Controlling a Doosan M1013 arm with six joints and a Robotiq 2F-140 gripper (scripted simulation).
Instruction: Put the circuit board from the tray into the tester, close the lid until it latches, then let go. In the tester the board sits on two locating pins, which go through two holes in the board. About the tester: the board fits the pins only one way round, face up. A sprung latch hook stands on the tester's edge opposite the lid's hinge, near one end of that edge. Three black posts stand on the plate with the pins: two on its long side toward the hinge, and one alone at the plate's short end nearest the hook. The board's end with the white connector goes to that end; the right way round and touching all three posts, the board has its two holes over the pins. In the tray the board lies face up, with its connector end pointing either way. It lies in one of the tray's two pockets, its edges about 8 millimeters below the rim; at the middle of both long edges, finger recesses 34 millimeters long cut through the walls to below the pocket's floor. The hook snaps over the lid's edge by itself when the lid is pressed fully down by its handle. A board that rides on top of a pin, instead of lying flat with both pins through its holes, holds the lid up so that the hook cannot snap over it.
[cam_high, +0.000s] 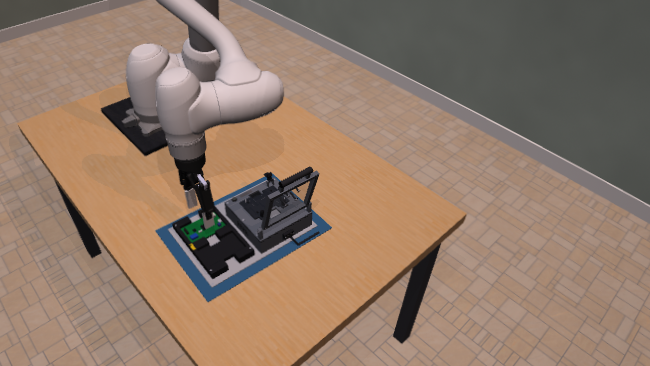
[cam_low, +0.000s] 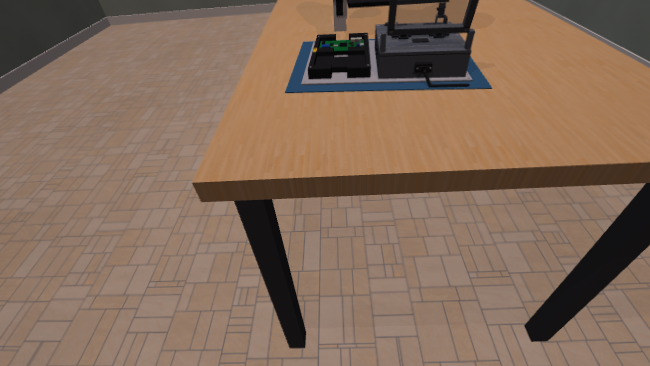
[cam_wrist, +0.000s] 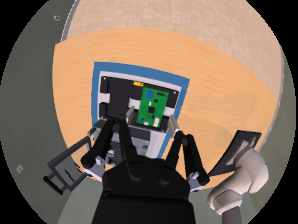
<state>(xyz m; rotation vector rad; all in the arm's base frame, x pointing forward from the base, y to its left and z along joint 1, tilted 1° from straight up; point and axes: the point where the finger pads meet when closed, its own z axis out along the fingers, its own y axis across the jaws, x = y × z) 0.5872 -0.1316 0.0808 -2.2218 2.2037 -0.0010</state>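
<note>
Now: the green circuit board 7 cm below my hand. Round my hand: latch hook (23 cm to the left); lid (18 cm ahead, 17 cm to the left, 9 cm above).
</note>
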